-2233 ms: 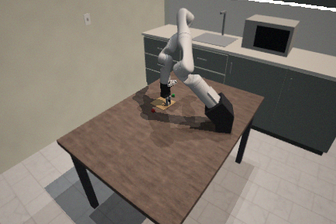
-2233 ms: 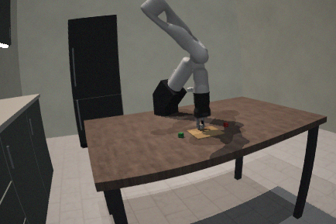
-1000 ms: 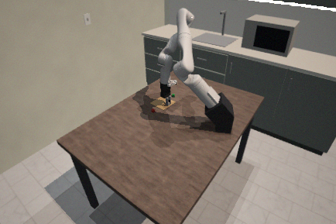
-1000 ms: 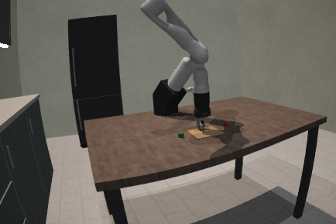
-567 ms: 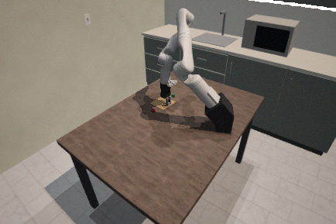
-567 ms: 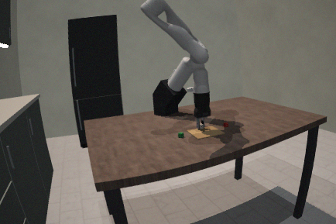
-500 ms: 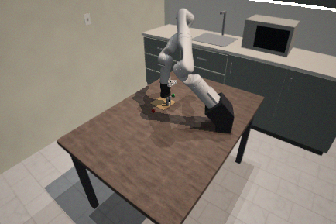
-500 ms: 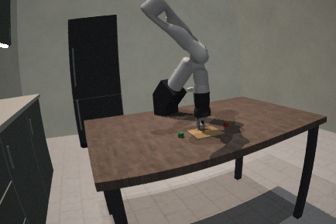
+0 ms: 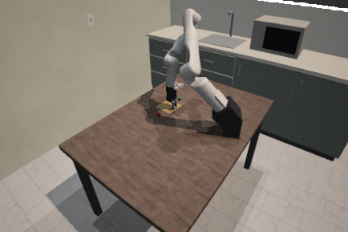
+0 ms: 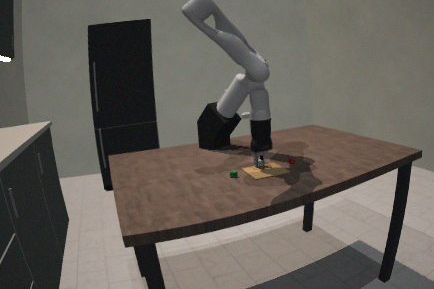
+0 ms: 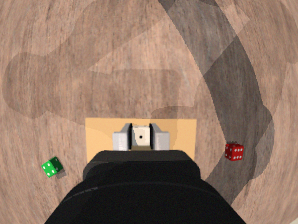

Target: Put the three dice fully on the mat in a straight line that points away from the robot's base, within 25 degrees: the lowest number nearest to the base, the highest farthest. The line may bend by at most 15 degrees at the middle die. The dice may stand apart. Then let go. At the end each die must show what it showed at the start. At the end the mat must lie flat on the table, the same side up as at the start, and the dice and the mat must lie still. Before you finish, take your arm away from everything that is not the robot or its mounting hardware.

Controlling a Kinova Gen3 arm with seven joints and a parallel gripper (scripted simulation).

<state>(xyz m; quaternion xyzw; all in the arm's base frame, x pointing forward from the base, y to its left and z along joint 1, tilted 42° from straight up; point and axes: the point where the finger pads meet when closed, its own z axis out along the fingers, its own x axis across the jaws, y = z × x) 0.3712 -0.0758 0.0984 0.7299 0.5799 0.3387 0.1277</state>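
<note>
Now: hand 10 mm above the white die. From my hand the other things lie so: red die (120 mm to the left, 50 mm ahead, 20 mm below); green die (130 mm to the right, 30 mm ahead, 20 mm below); tan mat (50 mm ahead, 30 mm below, 10 mm to the right).
</note>
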